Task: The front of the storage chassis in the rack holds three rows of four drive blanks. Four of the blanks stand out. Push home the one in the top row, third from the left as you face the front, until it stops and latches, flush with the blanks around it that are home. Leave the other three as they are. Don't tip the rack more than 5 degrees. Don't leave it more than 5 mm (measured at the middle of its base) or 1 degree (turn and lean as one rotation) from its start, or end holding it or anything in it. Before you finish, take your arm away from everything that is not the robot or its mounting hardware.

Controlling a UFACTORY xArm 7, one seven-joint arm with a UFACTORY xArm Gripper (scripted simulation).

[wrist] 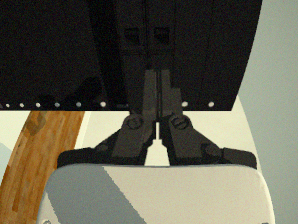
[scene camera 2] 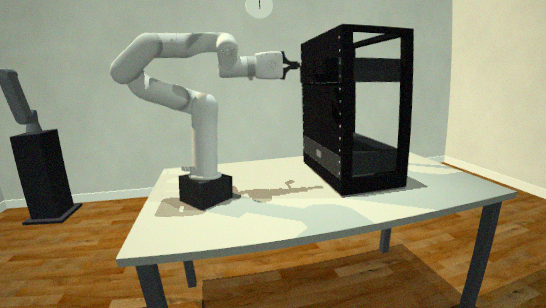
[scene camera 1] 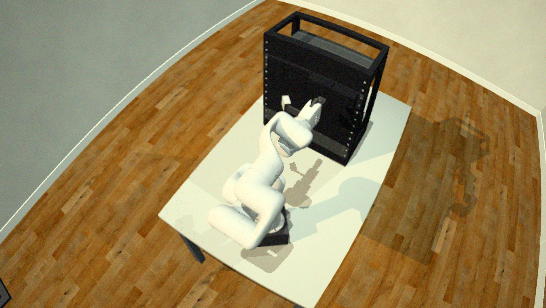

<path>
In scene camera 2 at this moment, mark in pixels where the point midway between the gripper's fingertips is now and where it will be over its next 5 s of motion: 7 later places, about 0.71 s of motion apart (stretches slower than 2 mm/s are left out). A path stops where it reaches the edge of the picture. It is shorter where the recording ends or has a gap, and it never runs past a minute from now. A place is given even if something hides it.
My gripper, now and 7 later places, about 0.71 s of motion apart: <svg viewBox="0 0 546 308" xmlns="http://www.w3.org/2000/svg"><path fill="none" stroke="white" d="M299 65L299 64L309 64L311 64L314 64L316 64L317 64L318 64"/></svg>
</path>
